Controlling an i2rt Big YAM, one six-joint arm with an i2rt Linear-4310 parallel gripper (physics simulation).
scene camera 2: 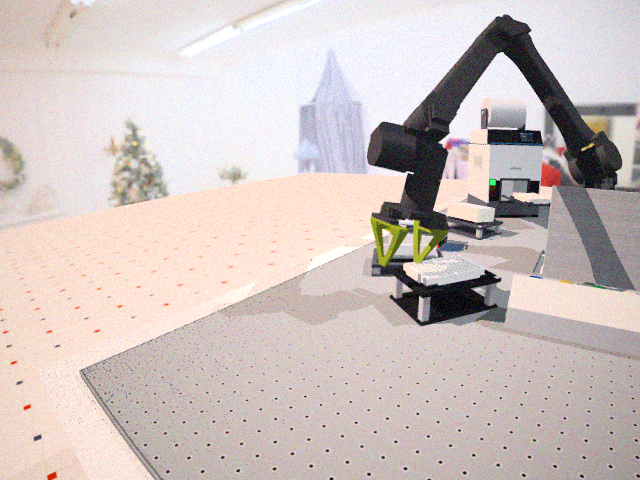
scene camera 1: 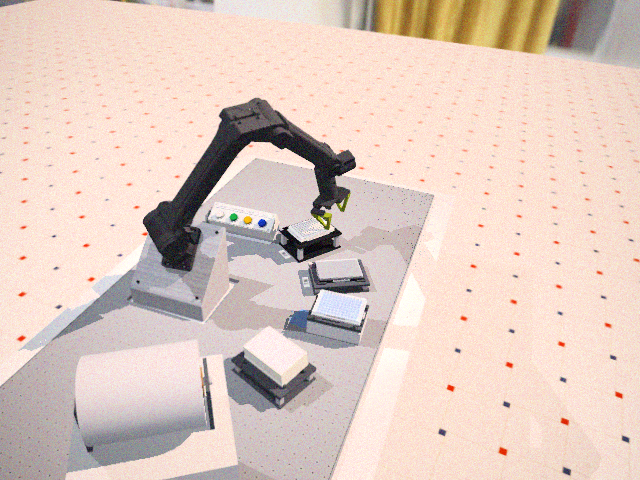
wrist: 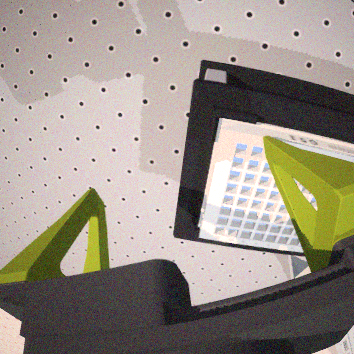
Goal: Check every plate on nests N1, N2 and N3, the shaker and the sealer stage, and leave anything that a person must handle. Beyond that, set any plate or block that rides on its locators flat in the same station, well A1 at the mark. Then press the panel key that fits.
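A white well plate (scene camera 1: pixel 308 230) (scene camera 2: pixel 447 269) (wrist: pixel 250 192) sits on the tall black nest (scene camera 1: pixel 302 253) (scene camera 2: pixel 436 307) (wrist: pixel 189 200). I cannot tell whether it is fully flat. My gripper (scene camera 1: pixel 334 218) (scene camera 2: pixel 400 262) (wrist: pixel 178 171) is open and empty, low at this plate; one finger overlaps it in the wrist view, the other stands outside the nest. A pale plate (scene camera 1: pixel 339 269) lies in the low grey nest (scene camera 1: pixel 316 283). A bluish plate (scene camera 1: pixel 339 307) is on the white-based station (scene camera 1: pixel 333 331). A deep white block (scene camera 1: pixel 276 353) (scene camera 2: pixel 470 211) stands on a dark nest (scene camera 1: pixel 258 382). The key panel (scene camera 1: pixel 240 227) (scene camera 2: pixel 573 304) has white, green, yellow and blue keys.
The white machine (scene camera 2: pixel 504 160) with a large roll (scene camera 1: pixel 142 392) (scene camera 2: pixel 507 113) stands at the far end; a pale plate (scene camera 2: pixel 531 197) shows at its front. The arm's grey base (scene camera 1: pixel 180 289) (scene camera 2: pixel 568 237) stands beside the stations. The perforated table (scene camera 1: pixel 382 206) (scene camera 2: pixel 310 403) carries them.
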